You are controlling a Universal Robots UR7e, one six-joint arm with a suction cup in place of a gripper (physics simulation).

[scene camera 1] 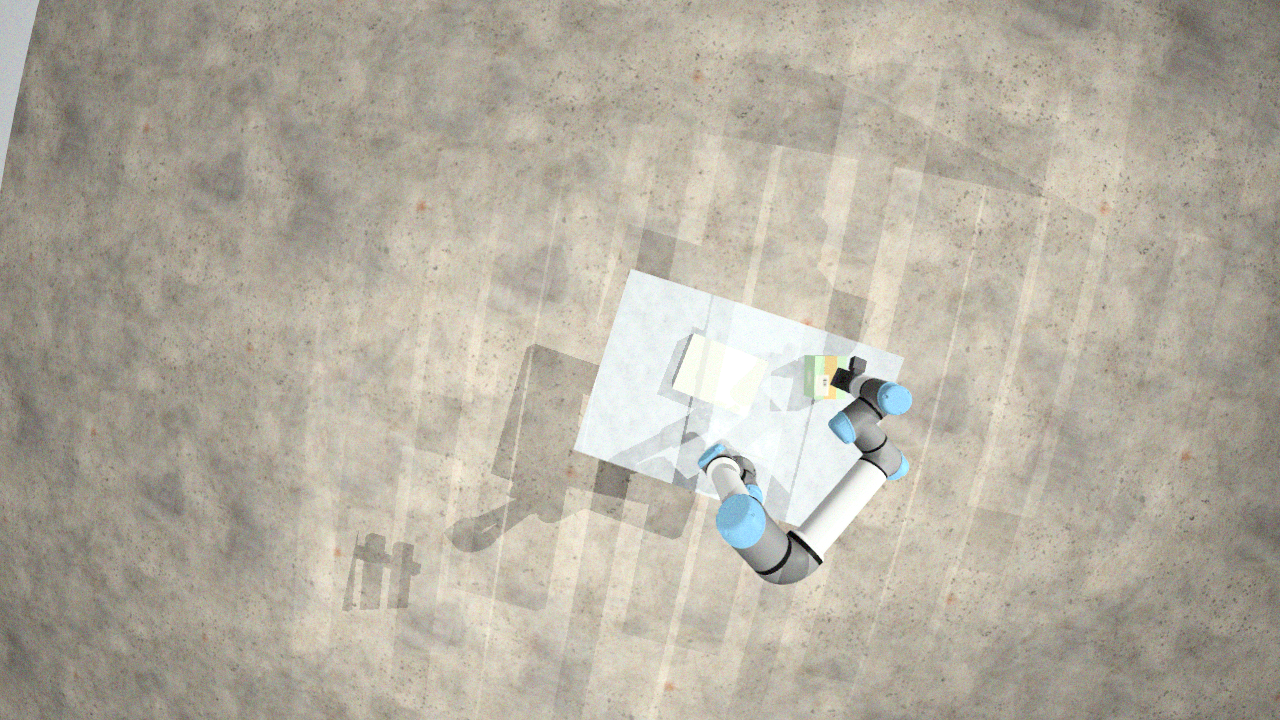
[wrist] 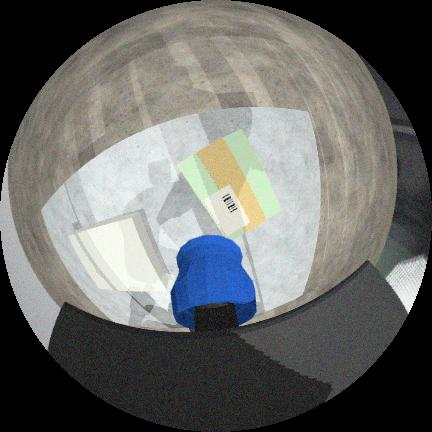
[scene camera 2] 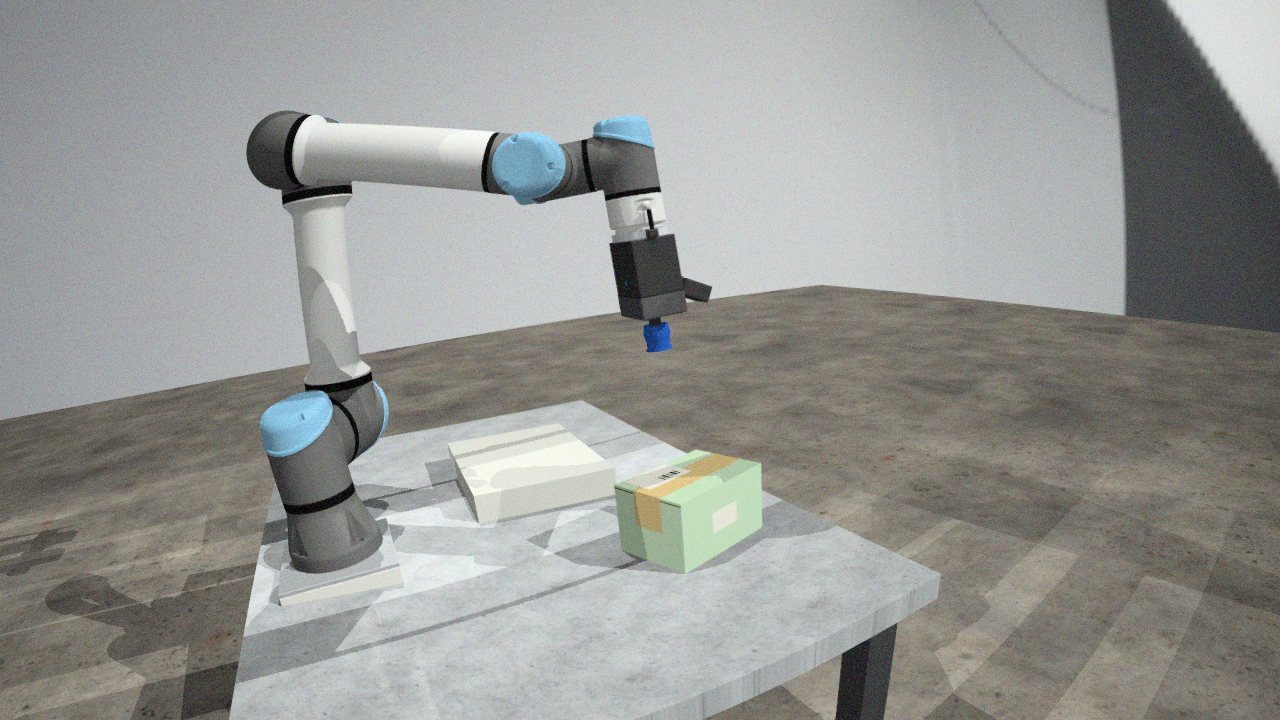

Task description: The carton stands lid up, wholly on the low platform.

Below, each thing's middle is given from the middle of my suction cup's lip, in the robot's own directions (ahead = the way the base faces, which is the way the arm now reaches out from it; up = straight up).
My suction cup is now 10 mm short of the pale green carton (scene camera 2: 681, 514), 50 mm to the left of it and 230 mm above it. Round my suction cup: low cream platform (scene camera 2: 515, 473) 150 mm behind, 330 mm to the left, 250 mm below.
